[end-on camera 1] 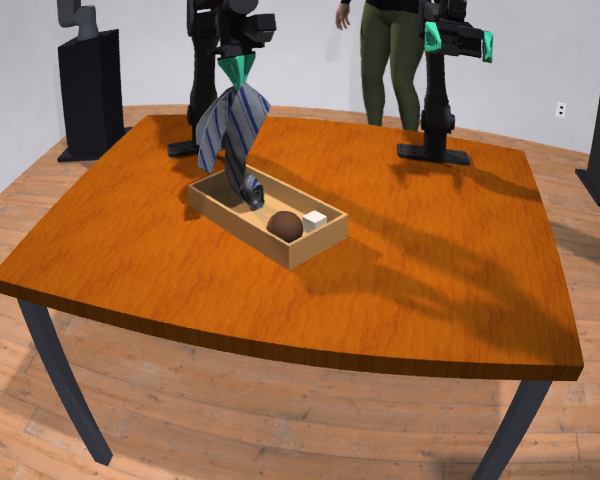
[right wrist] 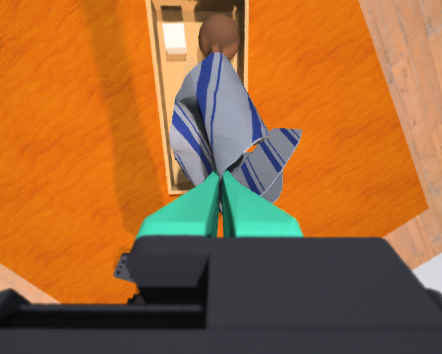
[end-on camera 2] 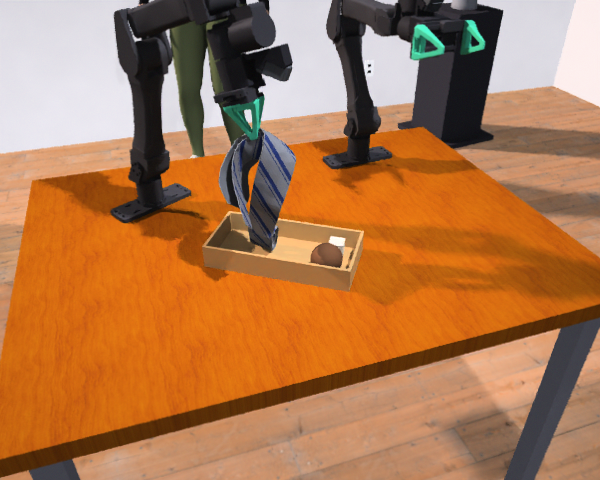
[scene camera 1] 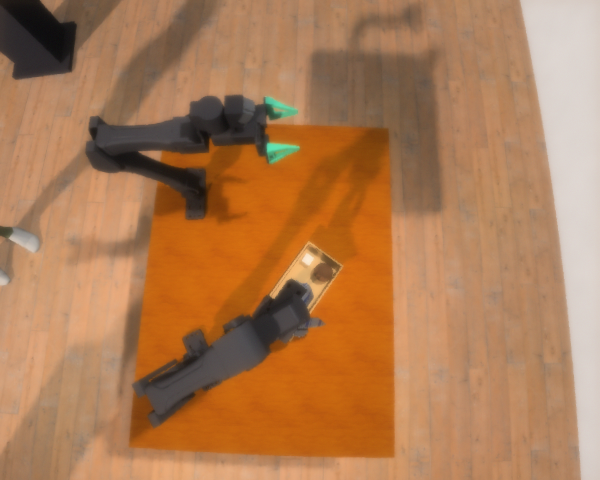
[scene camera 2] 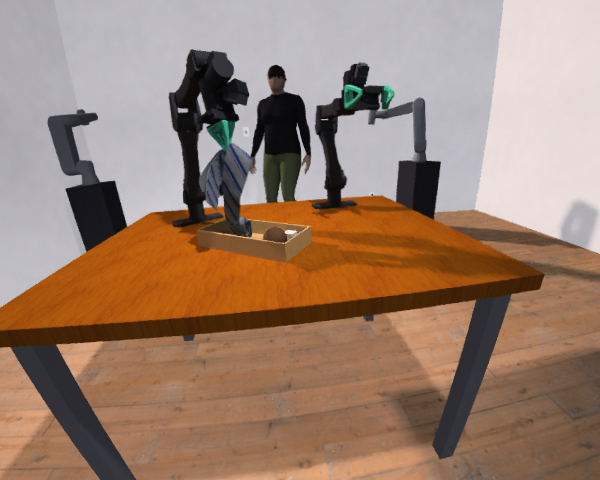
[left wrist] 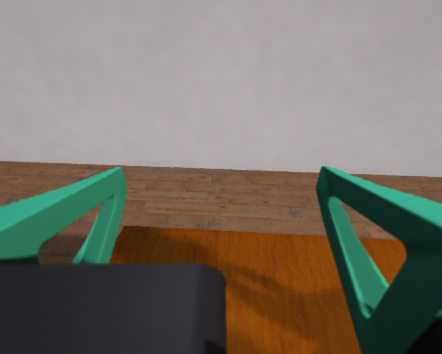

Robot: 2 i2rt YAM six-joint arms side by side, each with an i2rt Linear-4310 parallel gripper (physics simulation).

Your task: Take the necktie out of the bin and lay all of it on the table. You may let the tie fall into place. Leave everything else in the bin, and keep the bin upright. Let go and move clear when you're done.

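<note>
The grey necktie with blue stripes (scene camera 2: 234, 170) (end-on camera 1: 252, 112) (end-on camera 2: 272, 175) (right wrist: 225, 105) hangs in folds from my right gripper (scene camera 2: 226, 149) (end-on camera 1: 239, 88) (end-on camera 2: 254, 137) (right wrist: 220, 176), which is shut on it high above the bin's end. The tie's lowest part is a curl inside the bin (scene camera 2: 245, 248) (end-on camera 1: 235, 229) (end-on camera 2: 275, 271) (right wrist: 159, 100); whether it rests on the floor of the bin is hard to tell. One loose end hangs higher, outside the bin's wall. The bin stands upright. My left gripper (scene camera 1: 285, 130) (scene camera 2: 370, 96) (end-on camera 1: 460, 44) (end-on camera 2: 452, 42) (left wrist: 221, 177) is open and empty, raised far from the bin.
A brown ball (scene camera 2: 274, 234) (end-on camera 1: 285, 226) (end-on camera 2: 326, 254) (right wrist: 219, 35) and a white block (scene camera 2: 290, 233) (end-on camera 1: 314, 220) (end-on camera 2: 336, 242) (right wrist: 175, 40) lie at the bin's other end. The bin stands on the orange wooden table (scene camera 1: 225, 260) (end-on camera 1: 150, 265). A person (scene camera 2: 281, 125) stands behind the table.
</note>
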